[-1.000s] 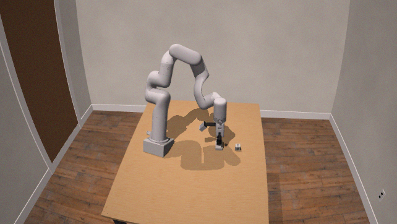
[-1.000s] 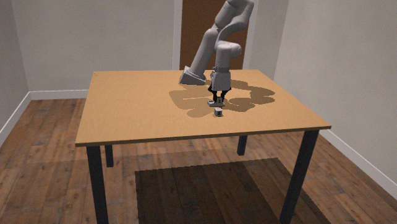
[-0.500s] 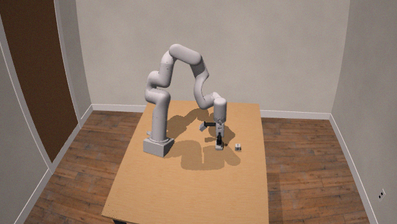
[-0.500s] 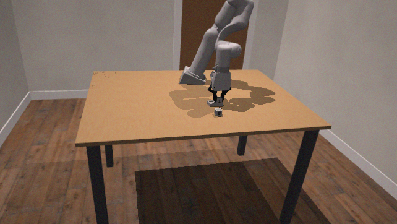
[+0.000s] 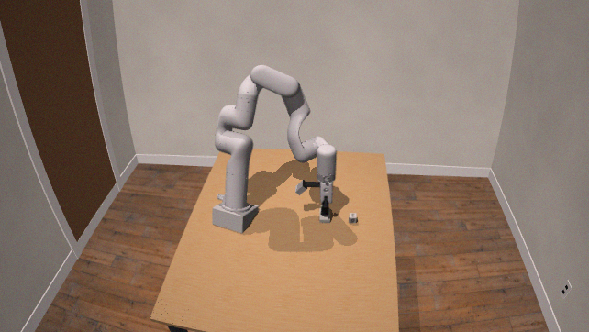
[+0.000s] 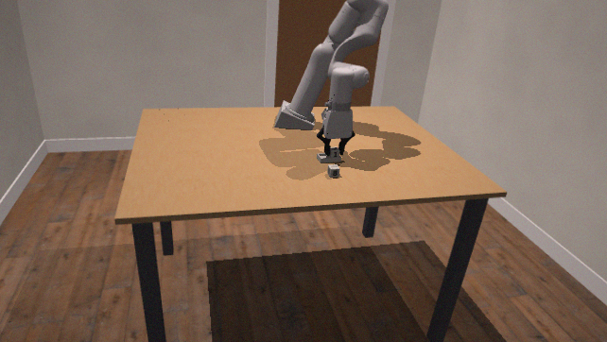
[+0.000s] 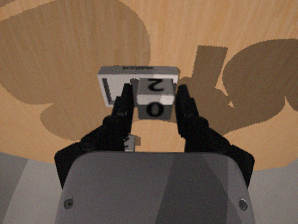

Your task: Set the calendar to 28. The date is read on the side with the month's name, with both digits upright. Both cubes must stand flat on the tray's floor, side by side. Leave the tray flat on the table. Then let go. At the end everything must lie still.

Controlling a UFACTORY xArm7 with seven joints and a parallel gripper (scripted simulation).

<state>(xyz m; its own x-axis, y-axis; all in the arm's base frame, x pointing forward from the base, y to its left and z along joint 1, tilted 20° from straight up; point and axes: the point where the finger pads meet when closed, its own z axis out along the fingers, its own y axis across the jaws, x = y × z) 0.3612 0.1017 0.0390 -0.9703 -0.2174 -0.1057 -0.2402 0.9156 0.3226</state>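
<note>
My hand is 3 cm above the grey calendar tray and 2 cm to the left of it.
</note>
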